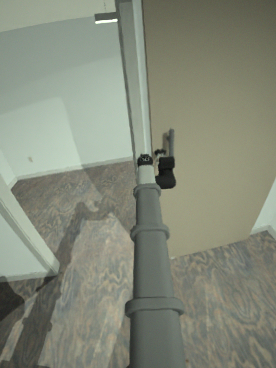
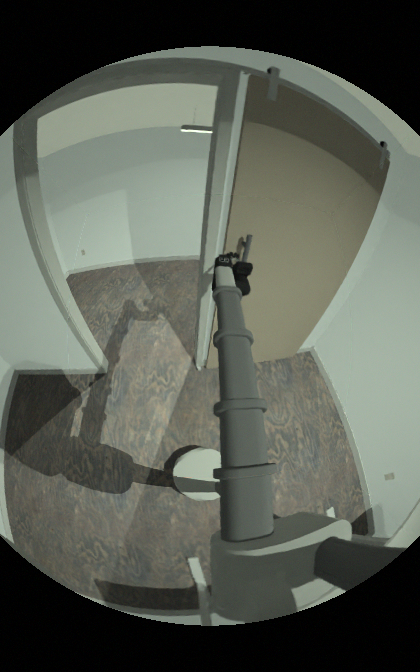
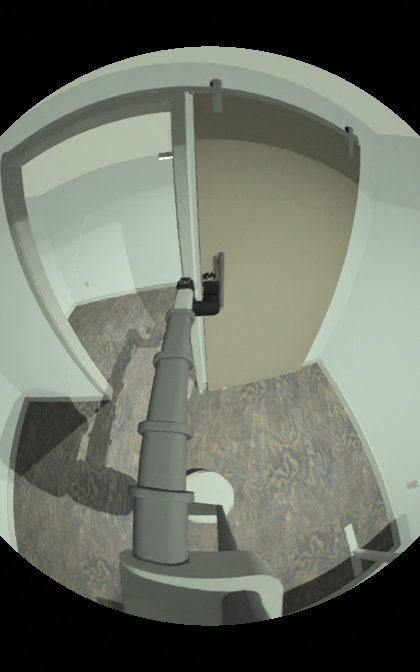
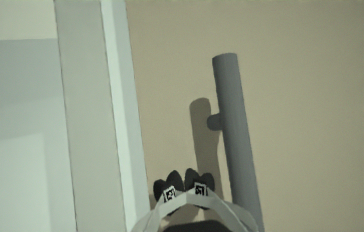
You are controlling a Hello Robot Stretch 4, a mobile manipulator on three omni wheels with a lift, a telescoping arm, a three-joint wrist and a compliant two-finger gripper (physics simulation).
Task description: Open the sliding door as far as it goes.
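Pixels of known places: gripper, fingertip midpoint: [image 1: 159,150] [image 2: 232,253] [image 3: 209,273] [image 4: 183,182]; robot's base at its link origin: [image 2: 201,472] [image 3: 204,495].
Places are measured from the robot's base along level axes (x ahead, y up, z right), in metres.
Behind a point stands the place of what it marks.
Note:
The tan sliding door [image 1: 215,125] @(x 1.027, y 1.248, z 0.413 m) [image 2: 300,210] @(x 1.027, y 1.445, z 0.413 m) [image 3: 280,225] @(x 1.035, y 1.405, z 0.463 m) [image 4: 310,100] @(x 1.004, y 1.222, z 0.275 m) stands right of the doorway, its left edge close beside the right door post [image 1: 131,60] @(x 0.999, y 1.593, z -0.025 m) [image 2: 220,150] @(x 0.998, y 1.658, z -0.031 m) [image 3: 185,175] @(x 1.003, y 1.648, z -0.005 m) [image 4: 90,100] @(x 0.999, y 1.260, z -0.023 m). Its handle, a grey upright bar [image 1: 171,142] @(x 0.912, y 1.208, z 0.142 m) [image 2: 248,247] @(x 0.912, y 1.210, z 0.149 m) [image 3: 222,275] @(x 0.912, y 1.156, z 0.150 m) [image 4: 235,115] @(x 0.911, y 1.211, z 0.142 m), stands off the door face on a short stub. My gripper [image 1: 160,152] @(x 0.961, y 1.145, z 0.085 m) [image 2: 233,256] @(x 0.961, y 1.145, z 0.085 m) [image 3: 209,275] @(x 0.961, y 1.145, z 0.085 m) [image 4: 183,182] @(x 0.961, y 1.145, z 0.085 m) is shut, its black fingertips together with nothing between them. It is left of the bar, between the bar and the door's left edge. Whether the fingers touch the door is not clear.
The doorway opens on a room at the left, bounded by the left door post [image 2: 30,190] @(x 0.885, y 1.628, z -0.967 m) [image 3: 15,190] @(x 0.902, y 1.918, z -0.970 m). Two hanger straps [image 2: 273,85] [image 3: 216,97] @(x 0.977, y 2.078, z 0.141 m) hold the door's top. A wall [image 2: 380,410] @(x 0.197, y 0.495, z 1.524 m) [image 3: 385,300] @(x 0.889, y 1.079, z 1.407 m) stands at the right. A white round shape [image 2: 197,470] @(x 0.029, y 0.187, z -0.034 m) [image 3: 212,495] @(x 0.013, y 0.187, z 0.061 m) is low beside the arm.

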